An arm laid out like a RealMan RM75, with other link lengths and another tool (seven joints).
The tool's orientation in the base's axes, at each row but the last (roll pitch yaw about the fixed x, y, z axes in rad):
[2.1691, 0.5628, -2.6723]
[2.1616, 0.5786, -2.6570]
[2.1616, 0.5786, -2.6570]
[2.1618, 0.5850, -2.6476]
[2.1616, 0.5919, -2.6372]
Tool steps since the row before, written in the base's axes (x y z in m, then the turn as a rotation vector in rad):
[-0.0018, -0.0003, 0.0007, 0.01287, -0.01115, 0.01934]
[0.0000, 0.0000, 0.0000, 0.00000, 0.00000, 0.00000]
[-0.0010, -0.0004, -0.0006, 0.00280, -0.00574, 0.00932]
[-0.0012, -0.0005, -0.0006, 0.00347, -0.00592, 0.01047]
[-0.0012, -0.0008, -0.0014, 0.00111, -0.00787, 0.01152]
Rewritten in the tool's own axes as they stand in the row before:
[0.0011, 0.0016, -0.0004, -0.01576, 0.00180, -0.02031]
[0.0000, 0.0000, 0.0000, 0.00000, 0.00000, 0.00000]
[0.0012, 0.0001, 0.0000, -0.00493, 0.00301, -0.00971]
[0.0014, 0.0002, 0.0000, -0.00599, 0.00331, -0.01048]
[0.0020, -0.0004, 0.0001, -0.00408, 0.00512, -0.01237]

